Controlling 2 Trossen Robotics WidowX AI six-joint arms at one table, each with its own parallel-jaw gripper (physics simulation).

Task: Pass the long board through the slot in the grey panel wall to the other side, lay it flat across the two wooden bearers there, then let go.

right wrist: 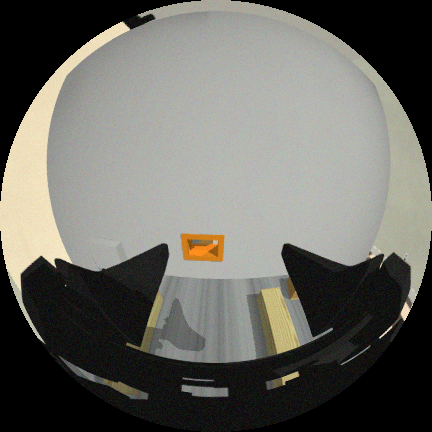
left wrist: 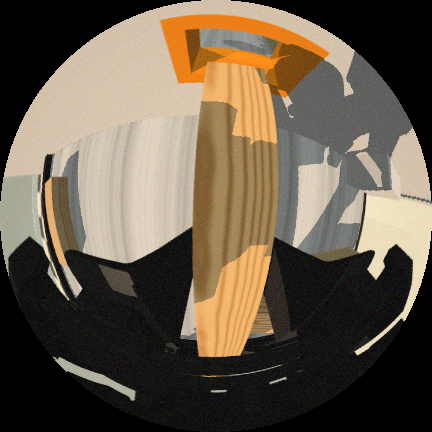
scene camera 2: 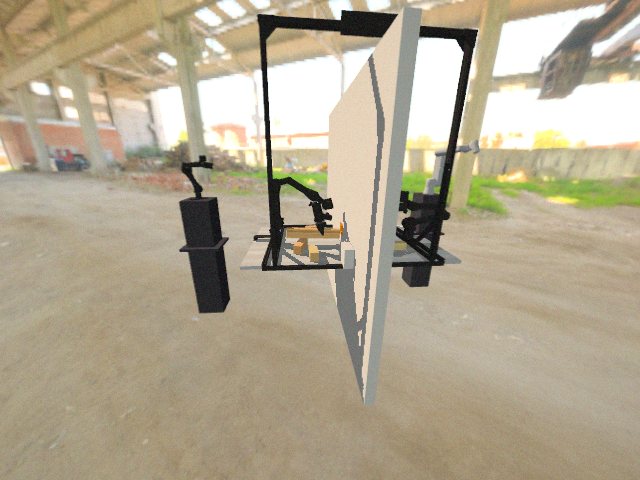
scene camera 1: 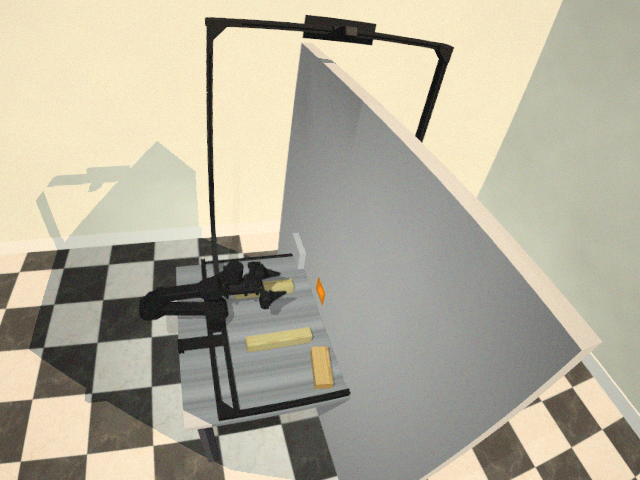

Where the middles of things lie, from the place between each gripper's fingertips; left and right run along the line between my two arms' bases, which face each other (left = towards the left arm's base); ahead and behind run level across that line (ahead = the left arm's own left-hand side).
Scene:
Now: right hand 20 cm to the right of the orange-framed slot (left wrist: 294, 56), 12 cm above it and 4 cm past it.
Right now the orange-framed slot is 150 mm to the right of my left hand and 40 mm above it.

